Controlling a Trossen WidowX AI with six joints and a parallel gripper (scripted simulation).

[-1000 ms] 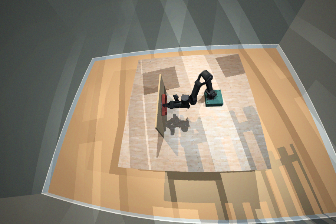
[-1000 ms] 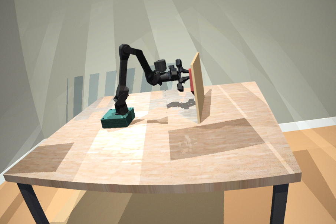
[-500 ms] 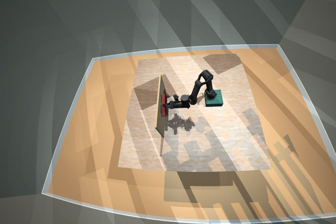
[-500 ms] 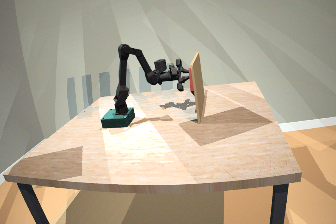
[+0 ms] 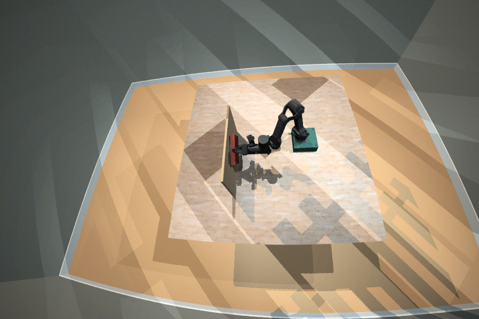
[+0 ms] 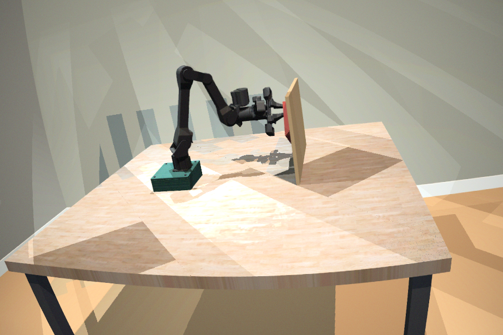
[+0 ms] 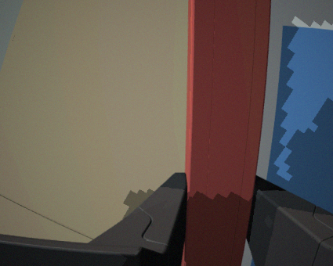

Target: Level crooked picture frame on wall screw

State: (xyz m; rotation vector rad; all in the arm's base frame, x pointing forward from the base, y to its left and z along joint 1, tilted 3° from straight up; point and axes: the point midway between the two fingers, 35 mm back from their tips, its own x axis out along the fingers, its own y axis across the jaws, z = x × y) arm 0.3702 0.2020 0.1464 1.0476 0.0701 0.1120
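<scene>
My gripper tip is now 2 cm to the left of the picture frame and 5 cm above it. Also, from my gripper tip: wall panel 2 cm ahead, 2 cm to the right, 6 cm below.
</scene>
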